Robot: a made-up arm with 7 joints. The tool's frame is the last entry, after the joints.
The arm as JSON. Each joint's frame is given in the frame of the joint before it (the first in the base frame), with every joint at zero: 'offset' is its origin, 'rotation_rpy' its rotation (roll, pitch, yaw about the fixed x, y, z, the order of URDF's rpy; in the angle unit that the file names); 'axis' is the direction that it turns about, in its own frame. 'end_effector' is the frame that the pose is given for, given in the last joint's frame.
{
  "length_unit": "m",
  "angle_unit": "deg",
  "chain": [
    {
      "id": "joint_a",
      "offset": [
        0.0,
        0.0,
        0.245
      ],
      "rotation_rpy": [
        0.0,
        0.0,
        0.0
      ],
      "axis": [
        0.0,
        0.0,
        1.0
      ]
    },
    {
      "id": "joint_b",
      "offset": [
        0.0,
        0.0,
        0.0
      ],
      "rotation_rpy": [
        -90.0,
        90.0,
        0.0
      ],
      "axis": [
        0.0,
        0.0,
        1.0
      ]
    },
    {
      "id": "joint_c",
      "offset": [
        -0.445,
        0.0,
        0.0
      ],
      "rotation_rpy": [
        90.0,
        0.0,
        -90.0
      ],
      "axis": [
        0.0,
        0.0,
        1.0
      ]
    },
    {
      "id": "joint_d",
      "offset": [
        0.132,
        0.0,
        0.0
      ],
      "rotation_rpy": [
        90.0,
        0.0,
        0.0
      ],
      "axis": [
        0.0,
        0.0,
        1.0
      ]
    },
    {
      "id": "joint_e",
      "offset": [
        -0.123,
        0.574,
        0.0
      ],
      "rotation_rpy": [
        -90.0,
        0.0,
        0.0
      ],
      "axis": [
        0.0,
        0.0,
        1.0
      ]
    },
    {
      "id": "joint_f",
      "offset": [
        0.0,
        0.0,
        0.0
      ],
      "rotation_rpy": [
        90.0,
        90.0,
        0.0
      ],
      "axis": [
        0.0,
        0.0,
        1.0
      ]
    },
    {
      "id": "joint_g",
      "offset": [
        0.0,
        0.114,
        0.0
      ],
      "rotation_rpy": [
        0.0,
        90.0,
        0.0
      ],
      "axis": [
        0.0,
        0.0,
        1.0
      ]
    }
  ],
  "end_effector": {
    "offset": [
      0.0,
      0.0,
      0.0
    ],
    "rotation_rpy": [
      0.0,
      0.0,
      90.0
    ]
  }
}
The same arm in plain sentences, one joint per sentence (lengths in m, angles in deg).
The arm has seven revolute joints in a row. What follows holds with every joint at zero, and every direction is one of the base frame's. The first joint lies 0.245 m along +z from the base frame's origin and turns about +z. The second joint lies at the same point as the first joint and turns about +y. The third joint lies 0.445 m along +z from the second joint and turns about +z. The fourth joint lies 0.132 m along +x from the third joint and turns about -y. The fifth joint lies 0.123 m along -x and 0.574 m along +z from the fourth joint and turns about +z. The sixth joint lies at the same point as the fifth joint and turns about -y. The seventh joint lies 0.114 m along +x from the sixth joint and turns about -z. The tool frame, which is the frame that the pose is given for, lies at the same point as the seventh joint; its axes are the base frame's turned by roll 180, pitch 0 and yaw 0 deg (as in URDF: about the fixed x, then y, then z).
